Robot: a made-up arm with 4 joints.
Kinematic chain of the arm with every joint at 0, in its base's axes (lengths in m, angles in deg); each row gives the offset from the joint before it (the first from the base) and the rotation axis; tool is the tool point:
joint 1: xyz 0 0 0.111 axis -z
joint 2: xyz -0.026 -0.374 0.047 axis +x
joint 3: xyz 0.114 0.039 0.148 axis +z
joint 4: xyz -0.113 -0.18 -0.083 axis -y
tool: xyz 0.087 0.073 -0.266
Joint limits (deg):
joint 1: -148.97..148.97
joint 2: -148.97..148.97
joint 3: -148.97..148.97
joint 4: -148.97..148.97
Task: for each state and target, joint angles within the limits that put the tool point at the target. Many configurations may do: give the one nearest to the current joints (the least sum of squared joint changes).
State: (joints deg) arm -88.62 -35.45 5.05 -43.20
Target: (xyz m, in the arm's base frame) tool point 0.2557 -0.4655 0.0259
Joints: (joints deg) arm -47.65 -28.35 -3.93 -48.14
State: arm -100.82 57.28 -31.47 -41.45
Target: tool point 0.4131 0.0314 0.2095
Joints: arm -139.04 68.22 -22.06 -82.79
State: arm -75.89 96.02 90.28 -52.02
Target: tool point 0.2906 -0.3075 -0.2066
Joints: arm -34.05 88.17 71.95 -101.30
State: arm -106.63 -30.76 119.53 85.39
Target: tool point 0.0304 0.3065 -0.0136
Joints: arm -139.79 -54.25 97.08 57.91
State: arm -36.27 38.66 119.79 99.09
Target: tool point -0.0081 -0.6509 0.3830
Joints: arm 16.98 63.63 123.12 140.01
